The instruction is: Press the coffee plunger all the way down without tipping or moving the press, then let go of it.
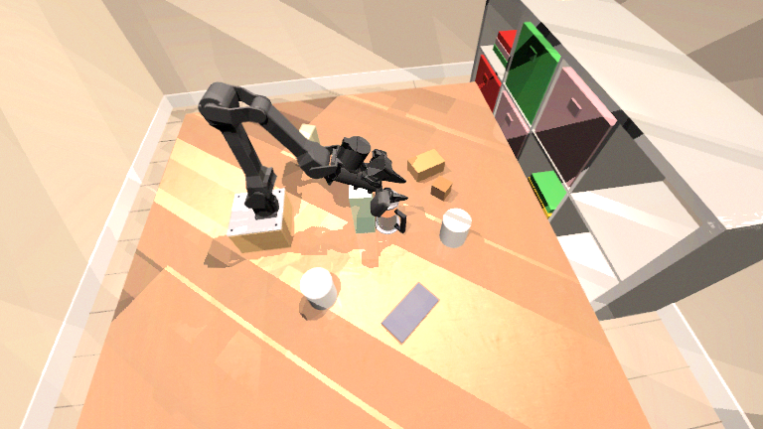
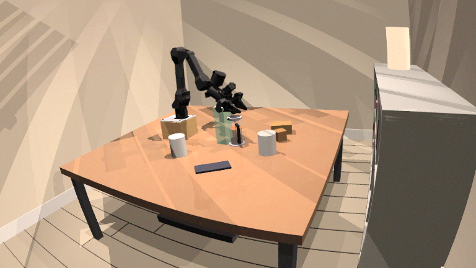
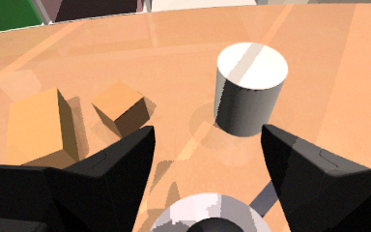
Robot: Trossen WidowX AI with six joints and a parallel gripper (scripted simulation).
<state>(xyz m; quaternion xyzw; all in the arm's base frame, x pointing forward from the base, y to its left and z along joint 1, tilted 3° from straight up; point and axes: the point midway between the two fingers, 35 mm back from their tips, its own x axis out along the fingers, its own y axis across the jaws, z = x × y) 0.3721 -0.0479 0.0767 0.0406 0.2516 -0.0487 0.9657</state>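
The glass coffee press is 9 cm below my gripper tip, 5 cm behind it and 1 cm to the right of it. Also, from my gripper tip: pale green box: 13 cm behind, 8 cm below, 1 cm to the left; tan block: 20 cm to the left, 14 cm below, 11 cm ahead; flat black slab: 27 cm to the right, 17 cm below, 4 cm behind.
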